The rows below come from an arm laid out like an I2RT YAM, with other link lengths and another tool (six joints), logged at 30 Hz.
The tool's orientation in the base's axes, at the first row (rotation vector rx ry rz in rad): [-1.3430 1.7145 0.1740]
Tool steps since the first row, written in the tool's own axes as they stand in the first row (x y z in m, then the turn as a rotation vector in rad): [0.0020 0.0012 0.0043 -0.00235 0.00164 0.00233]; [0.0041 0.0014 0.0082 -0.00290 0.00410 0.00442]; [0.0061 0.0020 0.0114 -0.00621 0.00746 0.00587]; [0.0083 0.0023 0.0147 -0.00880 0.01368 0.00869]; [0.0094 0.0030 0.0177 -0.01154 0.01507 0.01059]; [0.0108 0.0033 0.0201 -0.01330 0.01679 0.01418]
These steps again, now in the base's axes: [0.0015 0.0017 -0.0044 -0.00008 0.00368 -0.00029]; [0.0036 0.0026 -0.0082 -0.00095 0.00629 -0.00207]; [0.0049 0.0034 -0.0116 -0.00297 0.01079 -0.00187]; [0.0066 0.0040 -0.0152 -0.00656 0.01674 -0.00412]; [0.0077 0.0053 -0.0180 -0.00669 0.02033 -0.00379]; [0.0088 0.0059 -0.0205 -0.00612 0.02439 -0.00525]
